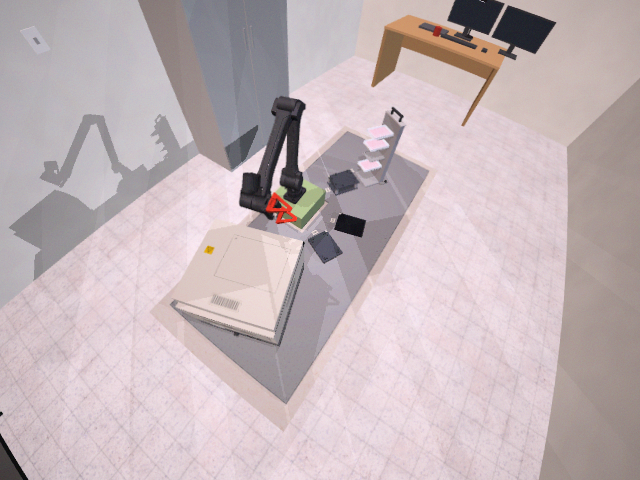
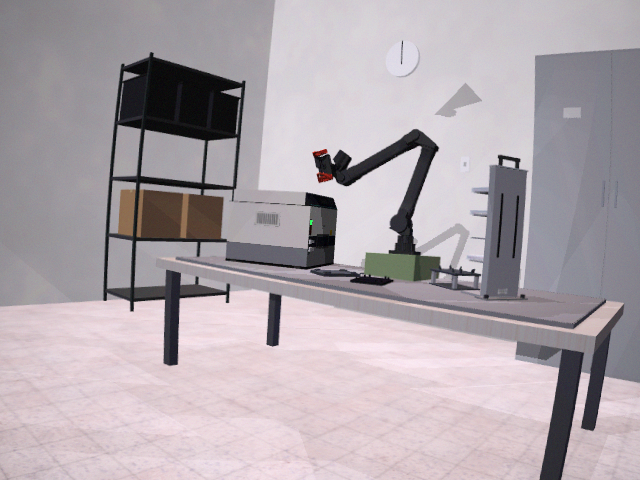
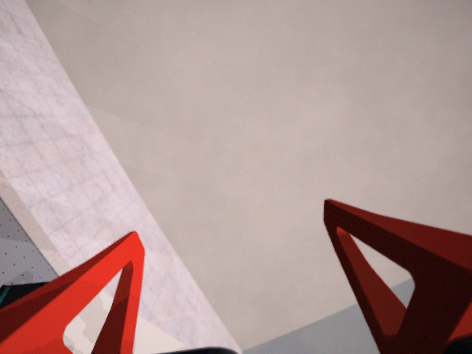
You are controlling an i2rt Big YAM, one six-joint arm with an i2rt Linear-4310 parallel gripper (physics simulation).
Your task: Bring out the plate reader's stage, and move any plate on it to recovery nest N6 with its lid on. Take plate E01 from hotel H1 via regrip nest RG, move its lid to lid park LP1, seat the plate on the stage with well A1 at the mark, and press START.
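Frame: origin at the arm's base, x left, y back, z up, level; metres.
Seen in the pictures: gripper, fingertip midpoint: [image 1: 294, 214] [image 2: 315, 162] [image 3: 231, 226]; arm's base, link origin: [image 1: 295, 194] [image 2: 404, 254].
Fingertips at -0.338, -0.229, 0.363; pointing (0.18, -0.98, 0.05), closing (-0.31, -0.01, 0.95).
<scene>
Offsets run from my fingertips to a thing's top centre, as dx, dy, dz. Level surfaces: height alone.
My gripper [image 1: 293, 214] [image 2: 316, 166] [image 3: 231, 226] is open and empty, above and beside the plate reader's front side. The plate reader @[-0.221, +0.090, -0.129] [image 1: 242, 279] [image 2: 273, 232] is a big cream box with a green light on its dark front; its stage does not show. The hotel [image 1: 393, 147] [image 2: 504, 232] is a tall grey tower with pink-white plates @[+0.782, -0.036, -0.089] [image 1: 379, 132] on its shelves. A raised dark nest @[+0.634, +0.063, -0.378] [image 1: 342, 181] [image 2: 454, 284] stands near it. A black flat holder @[+0.384, -0.119, -0.434] [image 1: 349, 225] [image 2: 371, 280] and a dark grey one @[+0.183, -0.065, -0.436] [image 1: 324, 246] [image 2: 333, 272] lie nearer the reader. Their labels are unreadable.
The arm stands on a green block [image 1: 310, 204] [image 2: 390, 265] between the reader and the hotel. A grey mat @[dz -0.455] [image 1: 356, 279] [image 2: 558, 310] covers most of the table [image 2: 594, 338]. A shelf rack [image 2: 139, 170] with boxes and a grey cabinet [image 2: 573, 206] stand beyond the table.
</scene>
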